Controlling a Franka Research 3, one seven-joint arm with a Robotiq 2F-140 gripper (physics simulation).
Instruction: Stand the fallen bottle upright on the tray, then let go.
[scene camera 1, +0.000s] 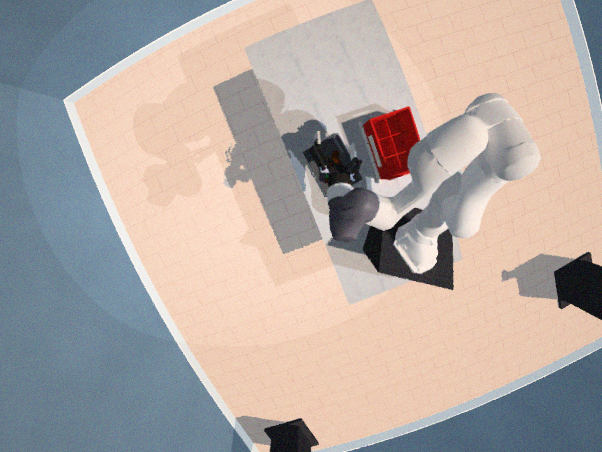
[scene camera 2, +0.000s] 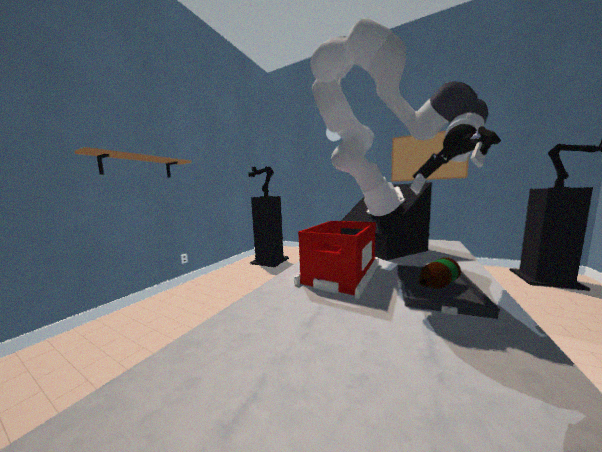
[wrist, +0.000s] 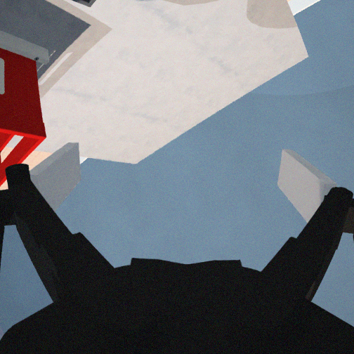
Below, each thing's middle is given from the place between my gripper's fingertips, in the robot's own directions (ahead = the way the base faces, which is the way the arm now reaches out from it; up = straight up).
Scene:
The brown bottle (scene camera 2: 437, 274) is 28 cm below my hand, 10 cm behind it and 3 cm to the left of it.

